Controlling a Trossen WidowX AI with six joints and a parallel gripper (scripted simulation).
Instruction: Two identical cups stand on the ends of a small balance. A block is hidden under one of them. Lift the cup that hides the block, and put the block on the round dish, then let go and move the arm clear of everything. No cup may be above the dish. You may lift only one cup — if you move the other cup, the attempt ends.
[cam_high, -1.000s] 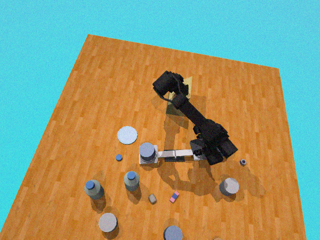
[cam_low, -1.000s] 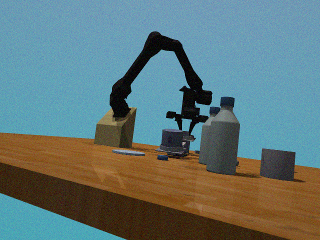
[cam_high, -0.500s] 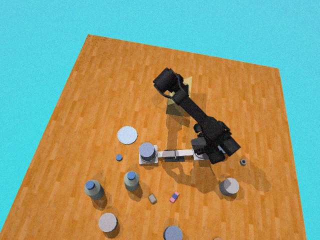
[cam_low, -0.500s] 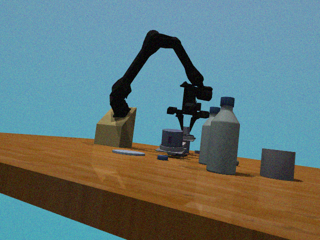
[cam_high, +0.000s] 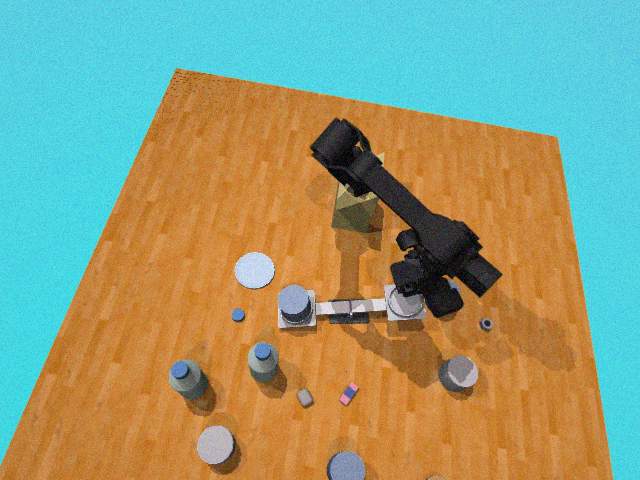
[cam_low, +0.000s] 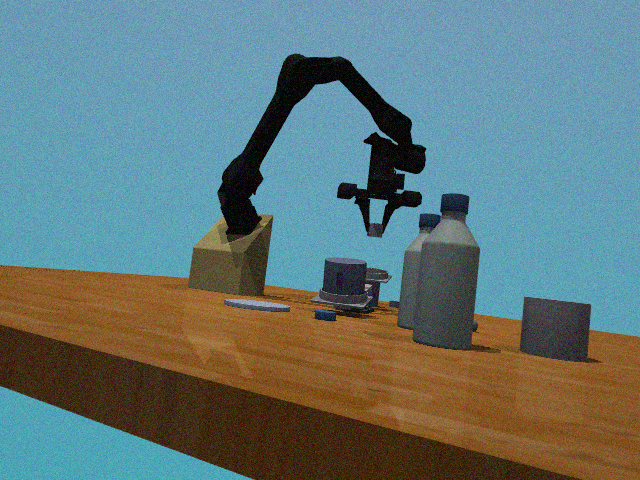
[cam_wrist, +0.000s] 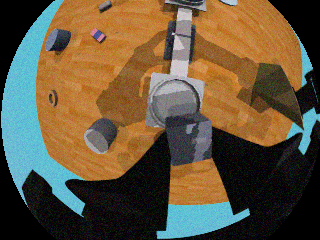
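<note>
My gripper tip is 28 cm to the left of the cup, 11 cm above it and 4 cm short of it. From my gripper tip the other things lie so: nut 23 cm to the left, 16 cm below, 1 cm ahead; then pink eraser 21 cm ahead, 17 cm below, 11 cm to the right; then grey-blue block 1 cm above.
</note>
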